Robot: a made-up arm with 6 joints. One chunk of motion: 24 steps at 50 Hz.
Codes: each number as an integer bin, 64 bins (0 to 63) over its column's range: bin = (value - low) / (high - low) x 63, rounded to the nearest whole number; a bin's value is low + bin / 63 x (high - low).
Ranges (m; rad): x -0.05..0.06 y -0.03..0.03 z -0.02..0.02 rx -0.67..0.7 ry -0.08..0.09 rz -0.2..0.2
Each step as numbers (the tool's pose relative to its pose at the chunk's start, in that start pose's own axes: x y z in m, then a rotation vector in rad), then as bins.
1 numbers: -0.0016 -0.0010 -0.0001 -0.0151 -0.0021 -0.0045
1 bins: 28 30 31 30 29 31
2 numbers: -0.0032 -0.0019 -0.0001 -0.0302 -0.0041 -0.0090
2 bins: 27 30 31 29 28 30
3 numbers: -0.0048 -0.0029 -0.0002 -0.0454 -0.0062 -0.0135
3 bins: 26 28 31 29 27 29
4 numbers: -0.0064 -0.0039 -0.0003 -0.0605 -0.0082 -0.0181
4 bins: 25 27 31 28 27 29
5 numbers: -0.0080 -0.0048 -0.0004 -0.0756 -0.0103 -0.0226
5 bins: 24 26 31 27 26 28
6 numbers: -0.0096 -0.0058 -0.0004 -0.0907 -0.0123 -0.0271
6 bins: 23 25 31 27 25 27
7 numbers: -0.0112 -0.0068 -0.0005 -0.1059 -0.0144 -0.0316
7 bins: 22 24 31 26 24 27
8 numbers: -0.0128 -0.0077 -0.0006 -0.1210 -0.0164 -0.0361
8 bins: 21 23 31 25 24 26
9 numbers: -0.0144 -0.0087 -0.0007 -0.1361 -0.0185 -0.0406
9 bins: 20 22 30 25 23 25
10 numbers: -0.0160 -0.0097 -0.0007 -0.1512 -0.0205 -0.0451
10 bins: 19 21 30 24 22 24
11 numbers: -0.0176 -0.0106 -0.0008 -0.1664 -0.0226 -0.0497
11 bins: 19 20 30 23 21 24
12 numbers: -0.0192 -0.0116 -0.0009 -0.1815 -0.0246 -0.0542
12 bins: 18 19 30 22 21 23
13 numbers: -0.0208 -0.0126 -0.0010 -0.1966 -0.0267 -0.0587
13 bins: 17 18 30 22 20 22
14 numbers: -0.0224 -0.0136 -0.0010 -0.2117 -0.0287 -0.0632
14 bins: 16 17 30 21 19 22
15 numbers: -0.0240 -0.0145 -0.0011 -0.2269 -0.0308 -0.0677
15 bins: 15 16 30 20 18 21
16 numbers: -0.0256 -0.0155 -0.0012 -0.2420 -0.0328 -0.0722
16 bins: 14 15 30 20 17 20
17 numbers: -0.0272 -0.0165 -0.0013 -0.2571 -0.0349 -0.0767
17 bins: 13 14 29 19 17 19
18 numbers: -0.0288 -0.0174 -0.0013 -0.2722 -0.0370 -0.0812
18 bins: 12 13 29 18 16 19
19 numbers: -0.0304 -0.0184 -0.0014 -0.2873 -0.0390 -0.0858
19 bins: 11 12 29 18 15 18
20 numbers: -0.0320 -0.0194 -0.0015 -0.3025 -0.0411 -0.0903
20 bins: 10 11 29 17 14 17
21 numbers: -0.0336 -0.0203 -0.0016 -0.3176 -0.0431 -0.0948
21 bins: 9 10 29 16 14 17
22 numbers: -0.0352 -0.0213 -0.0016 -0.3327 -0.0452 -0.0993
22 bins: 8 9 29 16 13 16
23 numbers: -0.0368 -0.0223 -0.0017 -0.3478 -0.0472 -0.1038
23 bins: 8 8 29 15 12 15
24 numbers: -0.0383 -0.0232 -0.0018 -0.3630 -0.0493 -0.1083
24 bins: 7 7 29 14 11 14
